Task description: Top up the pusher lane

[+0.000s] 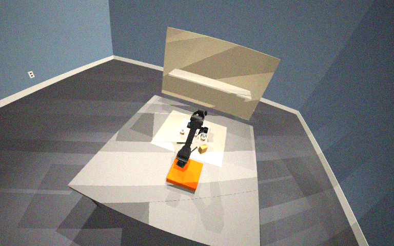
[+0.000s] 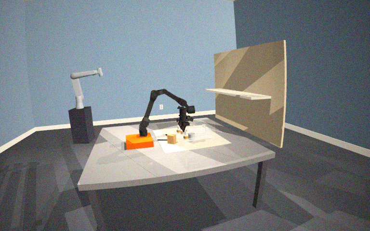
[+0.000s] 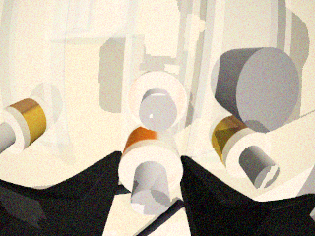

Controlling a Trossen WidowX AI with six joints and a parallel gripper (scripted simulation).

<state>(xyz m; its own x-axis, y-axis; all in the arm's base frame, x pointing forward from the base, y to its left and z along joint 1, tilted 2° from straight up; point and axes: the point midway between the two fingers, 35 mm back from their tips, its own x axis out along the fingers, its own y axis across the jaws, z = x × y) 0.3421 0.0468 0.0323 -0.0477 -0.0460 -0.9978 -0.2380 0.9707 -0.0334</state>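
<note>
The grey lid is 70 mm ahead of my gripper tip, 60 mm to the right of it and 30 mm below it. Round my gripper tip: pusher lane 130 mm ahead, 60 mm to the left, 40 mm below; tan cube 100 mm behind, 130 mm to the right, 20 mm below; shelf 490 mm ahead, 130 mm to the left, 310 mm above.
</note>
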